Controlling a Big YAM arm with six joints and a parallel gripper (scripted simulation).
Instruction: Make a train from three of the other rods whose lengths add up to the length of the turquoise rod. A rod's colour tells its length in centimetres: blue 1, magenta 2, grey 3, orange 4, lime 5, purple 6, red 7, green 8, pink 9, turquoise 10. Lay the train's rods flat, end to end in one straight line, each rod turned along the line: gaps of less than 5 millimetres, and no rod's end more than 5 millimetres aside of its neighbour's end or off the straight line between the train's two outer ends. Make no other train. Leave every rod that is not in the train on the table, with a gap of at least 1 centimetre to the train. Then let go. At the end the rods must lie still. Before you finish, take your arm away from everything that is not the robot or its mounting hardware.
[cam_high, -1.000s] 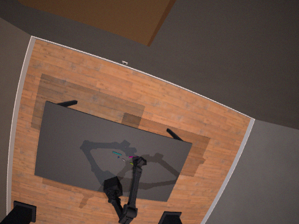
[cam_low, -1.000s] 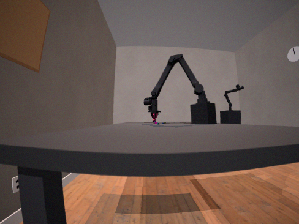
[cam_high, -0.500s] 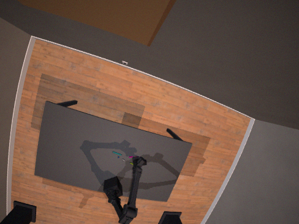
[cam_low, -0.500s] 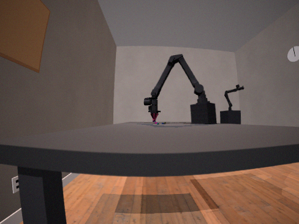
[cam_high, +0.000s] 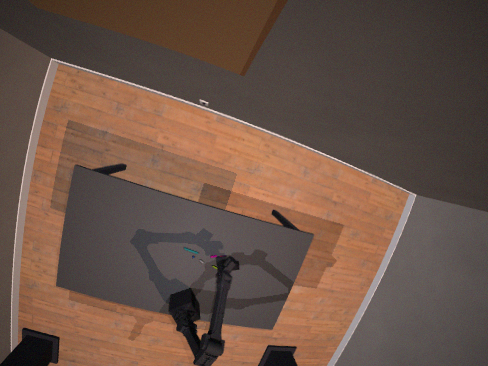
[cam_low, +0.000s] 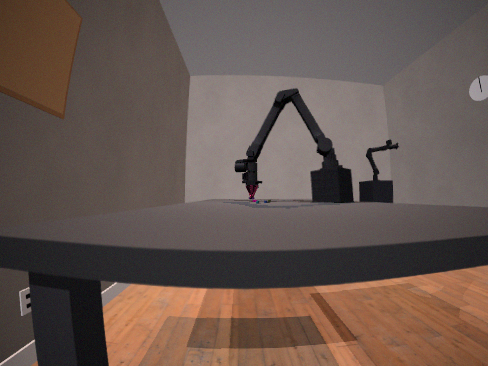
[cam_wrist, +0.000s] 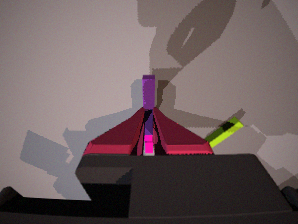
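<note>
Now: the purple rod 10 mm to the right of my hand and 10 mm below it. The rest, counted from my hand: blue rod (60 mm behind, 180 mm to the left, 20 mm below); then lime rod (100 mm behind, 10 mm to the left, 20 mm below); then grey rod (80 mm behind, 120 mm to the left, 20 mm below).
</note>
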